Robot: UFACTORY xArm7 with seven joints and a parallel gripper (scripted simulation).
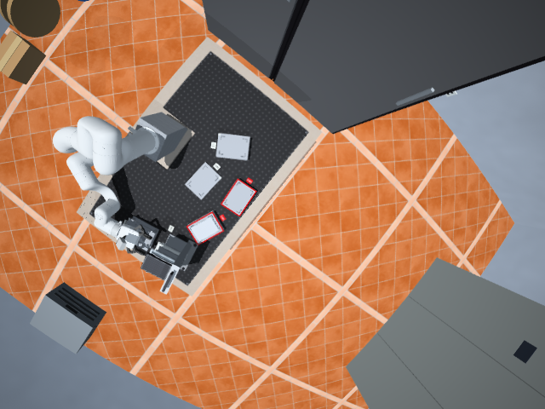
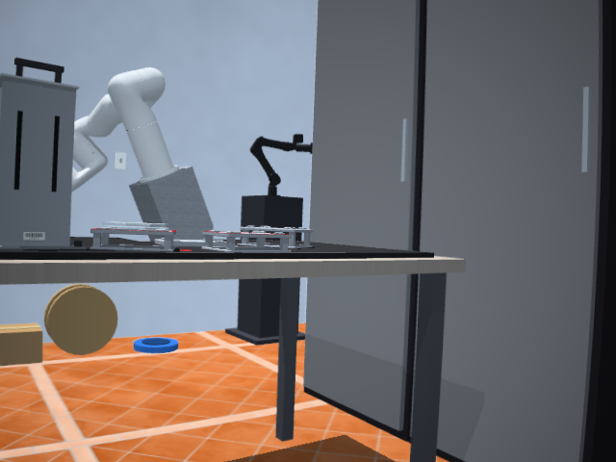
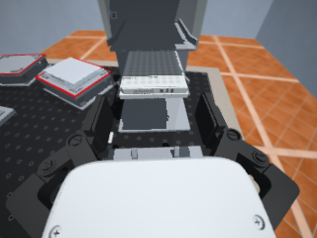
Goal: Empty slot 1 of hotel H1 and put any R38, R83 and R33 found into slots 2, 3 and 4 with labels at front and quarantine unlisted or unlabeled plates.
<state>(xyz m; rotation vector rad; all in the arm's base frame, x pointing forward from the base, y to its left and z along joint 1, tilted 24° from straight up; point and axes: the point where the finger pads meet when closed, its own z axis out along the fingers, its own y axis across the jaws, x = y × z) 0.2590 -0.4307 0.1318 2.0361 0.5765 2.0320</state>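
Right now my hand is 110 mm short of the white well plate, 10 mm to the right of it and 20 mm above it. From my hand the other things lie so: RG label: 180 mm behind, 20 mm to the right, 130 mm below; plate labelled R83: 110 mm ahead, 10 mm to the left, 90 mm above; black well plate: 110 mm ahead, 10 mm to the left, 140 mm above.
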